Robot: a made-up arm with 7 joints. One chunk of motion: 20 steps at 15 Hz.
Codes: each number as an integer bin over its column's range. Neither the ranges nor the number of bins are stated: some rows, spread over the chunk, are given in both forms.
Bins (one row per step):
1: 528 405 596 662 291 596
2: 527 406 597 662 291 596
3: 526 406 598 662 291 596
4: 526 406 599 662 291 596
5: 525 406 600 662 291 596
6: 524 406 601 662 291 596
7: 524 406 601 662 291 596
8: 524 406 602 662 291 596
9: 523 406 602 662 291 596
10: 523 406 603 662 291 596
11: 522 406 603 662 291 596
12: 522 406 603 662 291 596
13: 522 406 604 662 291 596
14: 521 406 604 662 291 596
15: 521 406 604 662 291 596
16: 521 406 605 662 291 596
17: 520 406 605 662 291 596
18: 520 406 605 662 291 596
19: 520 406 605 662 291 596
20: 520 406 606 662 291 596
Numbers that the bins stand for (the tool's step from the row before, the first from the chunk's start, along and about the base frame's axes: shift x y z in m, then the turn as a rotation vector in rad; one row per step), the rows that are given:
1: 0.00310 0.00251 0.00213 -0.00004 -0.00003 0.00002
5: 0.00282 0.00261 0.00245 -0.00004 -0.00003 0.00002
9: 0.00264 0.00261 0.00261 -0.00004 -0.00003 0.00002
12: 0.00255 0.00261 0.00268 -0.00004 -0.00003 0.00002
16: 0.00246 0.00261 0.00284 -0.00004 -0.00003 0.00002
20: 0.00237 0.00261 0.00292 -0.00004 -0.00003 0.00002
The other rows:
2: 0.00301 0.00261 0.00221 -0.00004 -0.00003 0.00002
3: 0.00291 0.00261 0.00229 -0.00004 -0.00003 0.00002
4: 0.00291 0.00261 0.00237 -0.00004 -0.00003 0.00002
6: 0.00273 0.00261 0.00253 -0.00004 -0.00003 0.00002
7: 0.00273 0.00261 0.00253 -0.00004 -0.00003 0.00002
8: 0.00273 0.00261 0.00261 -0.00004 -0.00003 0.00002
10: 0.00264 0.00261 0.00268 -0.00004 -0.00003 0.00002
11: 0.00255 0.00261 0.00268 -0.00004 -0.00003 0.00002
13: 0.00255 0.00261 0.00276 -0.00004 -0.00003 0.00002
14: 0.00246 0.00261 0.00276 -0.00004 -0.00003 0.00002
15: 0.00246 0.00261 0.00276 -0.00004 -0.00003 0.00002
17: 0.00237 0.00261 0.00284 -0.00004 -0.00003 0.00002
18: 0.00237 0.00261 0.00284 -0.00004 -0.00003 0.00002
19: 0.00237 0.00261 0.00284 -0.00004 -0.00003 0.00002

